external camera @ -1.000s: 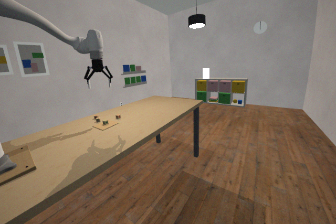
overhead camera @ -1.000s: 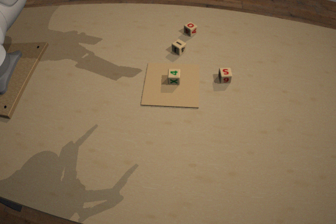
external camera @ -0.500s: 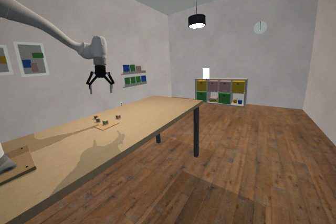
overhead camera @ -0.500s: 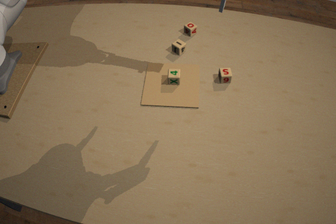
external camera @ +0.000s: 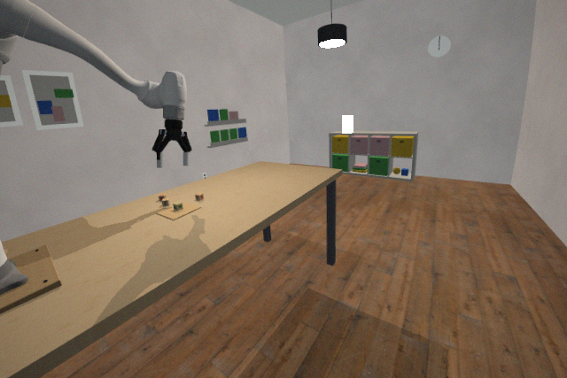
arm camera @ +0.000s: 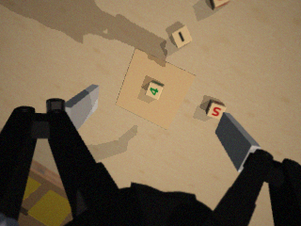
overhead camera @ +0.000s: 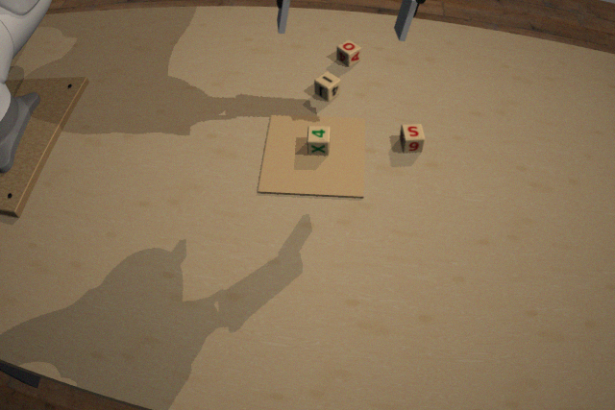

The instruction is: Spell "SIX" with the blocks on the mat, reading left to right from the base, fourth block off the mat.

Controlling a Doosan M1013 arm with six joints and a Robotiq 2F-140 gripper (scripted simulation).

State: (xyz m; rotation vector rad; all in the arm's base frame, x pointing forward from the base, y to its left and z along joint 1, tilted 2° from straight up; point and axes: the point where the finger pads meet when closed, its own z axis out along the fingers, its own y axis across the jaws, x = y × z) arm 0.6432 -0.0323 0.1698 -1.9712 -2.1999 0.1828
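Right now the letter block is 30 mm behind my hand, 30 mm to the right of it and 190 mm below it. From my hand the other things lie so: tan mat (40 mm behind, 40 mm to the right, 200 mm below); then I block (20 mm behind, 90 mm to the left, 190 mm below); then S block (100 mm ahead, 20 mm to the right, 190 mm below).
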